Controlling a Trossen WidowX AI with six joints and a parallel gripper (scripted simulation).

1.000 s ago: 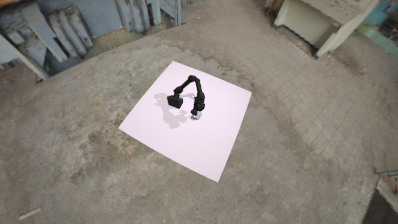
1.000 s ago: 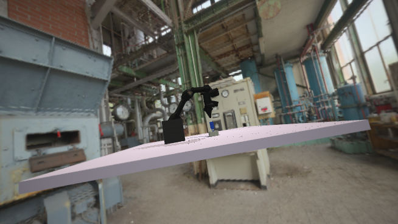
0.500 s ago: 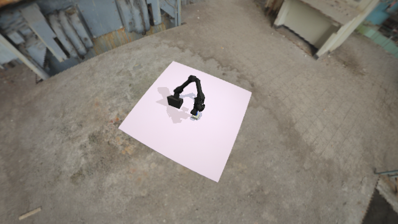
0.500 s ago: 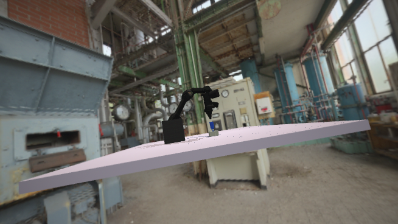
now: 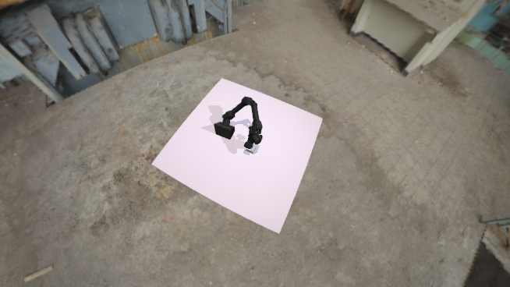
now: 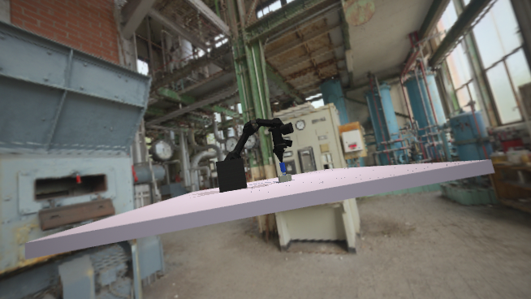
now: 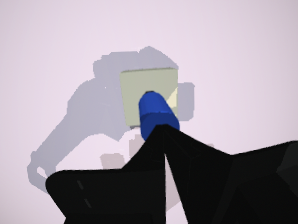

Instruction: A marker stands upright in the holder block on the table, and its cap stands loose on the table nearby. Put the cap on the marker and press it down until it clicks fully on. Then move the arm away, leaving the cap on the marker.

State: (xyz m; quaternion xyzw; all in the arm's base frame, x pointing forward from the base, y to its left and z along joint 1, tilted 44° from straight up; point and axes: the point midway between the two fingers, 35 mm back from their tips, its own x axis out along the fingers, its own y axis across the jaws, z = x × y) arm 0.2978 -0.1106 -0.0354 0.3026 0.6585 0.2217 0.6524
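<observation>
The blue cap lies 30 mm below my gripper tip. Also, from my gripper tip: holder block 90 mm below.
</observation>
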